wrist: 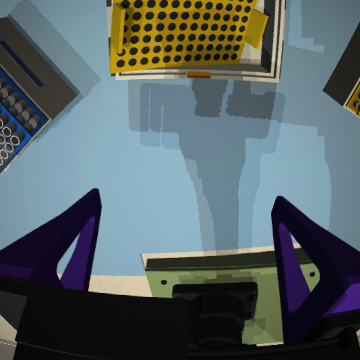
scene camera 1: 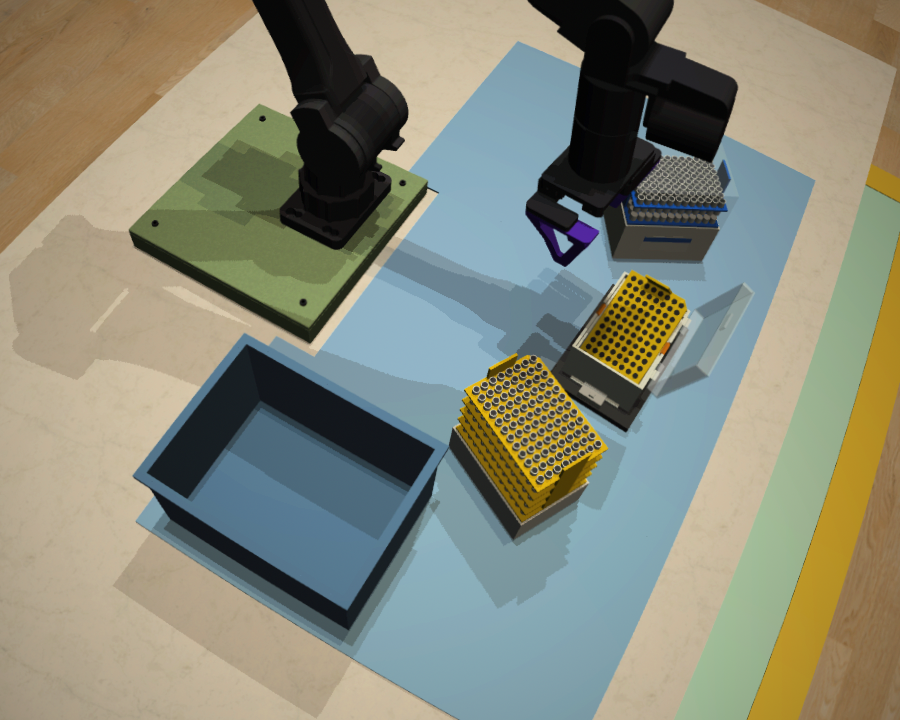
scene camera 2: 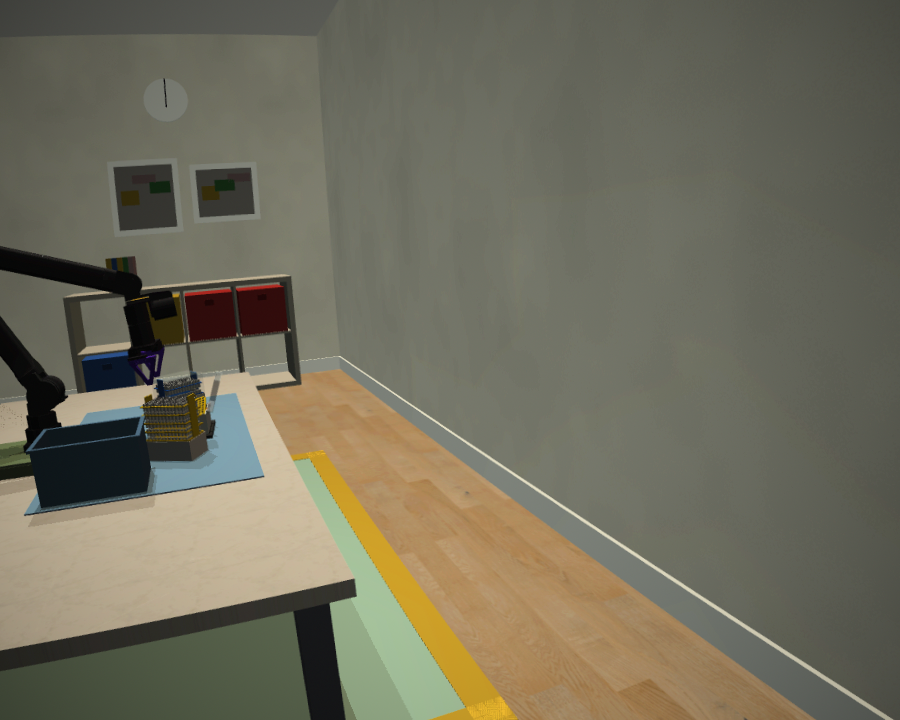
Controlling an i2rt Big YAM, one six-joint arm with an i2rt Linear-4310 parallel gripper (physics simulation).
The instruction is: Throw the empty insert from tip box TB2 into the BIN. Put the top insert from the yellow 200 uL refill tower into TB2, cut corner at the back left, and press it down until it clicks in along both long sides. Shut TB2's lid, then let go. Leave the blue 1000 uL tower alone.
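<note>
TB2 is a grey-white box on a dark base with orange side clips. Its clear lid stands open on the right in scene camera 1. The empty yellow insert sits skewed in it, tilted, with its far end higher. The yellow refill tower holds several stacked inserts with grey tips. The blue-grey BIN shows a bare floor. My gripper is open and empty, raised above the mat beside TB2; one finger is largely hidden in scene camera 1.
The blue 1000 uL tower stands close to my gripper in scene camera 1, beyond TB2. The arm's green base plate lies behind the BIN. The yellow tower stands between the BIN and TB2 on the blue mat.
</note>
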